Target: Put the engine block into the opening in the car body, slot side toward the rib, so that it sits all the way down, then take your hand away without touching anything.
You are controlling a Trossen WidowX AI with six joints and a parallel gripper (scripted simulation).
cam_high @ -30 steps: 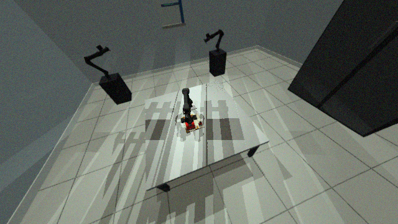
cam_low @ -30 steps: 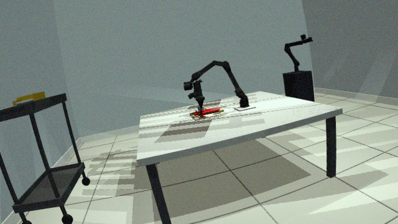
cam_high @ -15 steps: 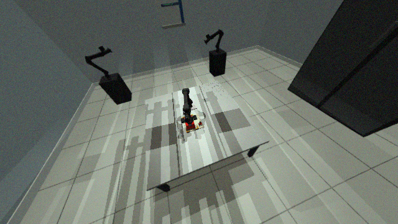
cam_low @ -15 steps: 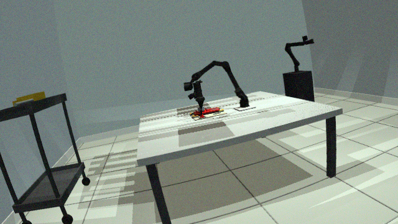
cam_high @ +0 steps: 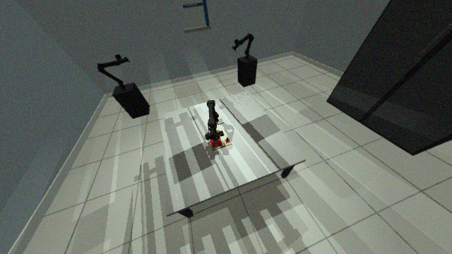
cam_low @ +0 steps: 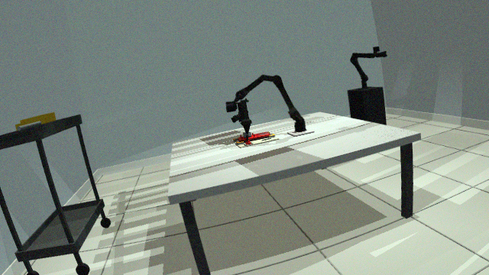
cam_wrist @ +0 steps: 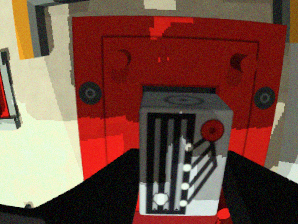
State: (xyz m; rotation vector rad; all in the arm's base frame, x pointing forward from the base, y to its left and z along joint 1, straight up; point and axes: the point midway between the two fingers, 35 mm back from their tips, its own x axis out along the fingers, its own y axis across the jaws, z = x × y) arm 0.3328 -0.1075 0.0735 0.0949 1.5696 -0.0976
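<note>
The grey engine block is 1 cm below my gripper tip.
</note>
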